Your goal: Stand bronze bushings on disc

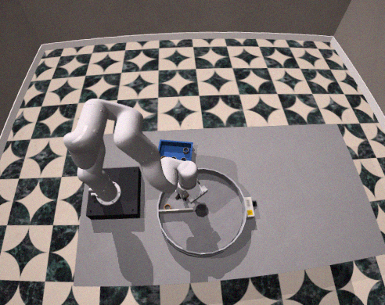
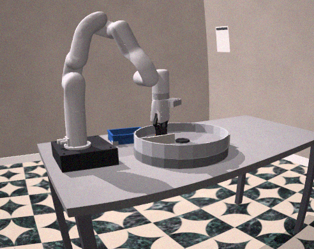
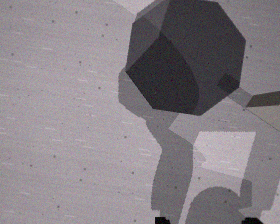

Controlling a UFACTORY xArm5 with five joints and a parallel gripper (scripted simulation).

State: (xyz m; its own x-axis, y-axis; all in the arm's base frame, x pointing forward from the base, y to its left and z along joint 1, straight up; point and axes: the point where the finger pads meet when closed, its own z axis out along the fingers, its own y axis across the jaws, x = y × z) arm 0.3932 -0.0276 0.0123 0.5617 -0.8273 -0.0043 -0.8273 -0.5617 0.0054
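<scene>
Right now my hand is 6 cm past the blue crate, 26 cm to the right of it and 6 cm above it. Also, from my hand: turntable: 6 cm ahead, 8 cm to the right, 3 cm below.
</scene>
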